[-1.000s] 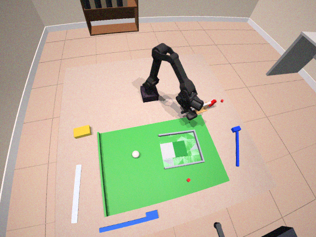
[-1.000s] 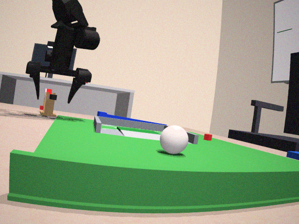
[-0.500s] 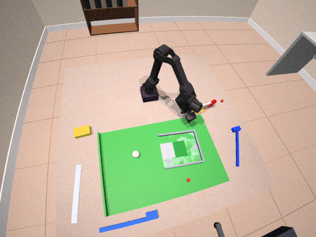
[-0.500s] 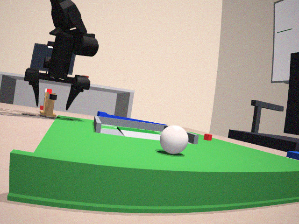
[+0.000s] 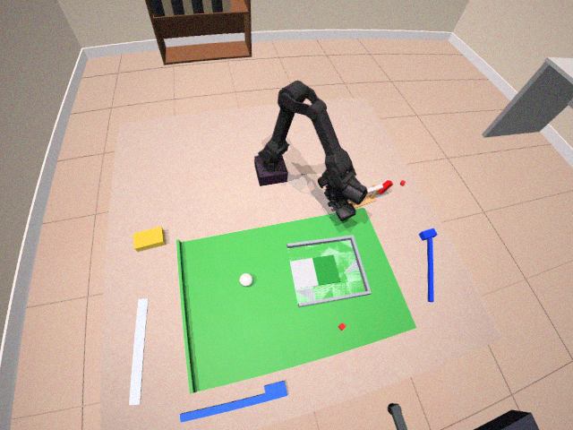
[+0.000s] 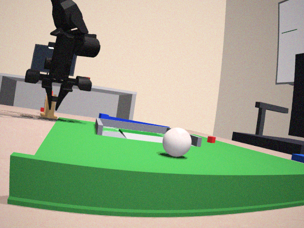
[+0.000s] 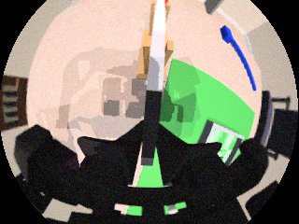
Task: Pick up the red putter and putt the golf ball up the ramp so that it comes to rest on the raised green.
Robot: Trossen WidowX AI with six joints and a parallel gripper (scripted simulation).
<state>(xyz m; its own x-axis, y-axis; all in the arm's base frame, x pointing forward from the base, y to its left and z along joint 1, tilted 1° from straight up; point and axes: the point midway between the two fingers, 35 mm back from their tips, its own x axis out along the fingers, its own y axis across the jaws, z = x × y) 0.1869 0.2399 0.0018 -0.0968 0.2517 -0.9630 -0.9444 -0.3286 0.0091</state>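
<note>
The red putter is 40 mm behind my gripper tip, 110 mm to the left of it and 30 mm above it. The rest, counted from my gripper tip: green mat (290 mm ahead, 190 mm to the right, 30 mm below); then blue putter (240 mm ahead, 330 mm to the left, 20 mm below); then wooden putter stand (40 mm behind, 120 mm to the left).
</note>
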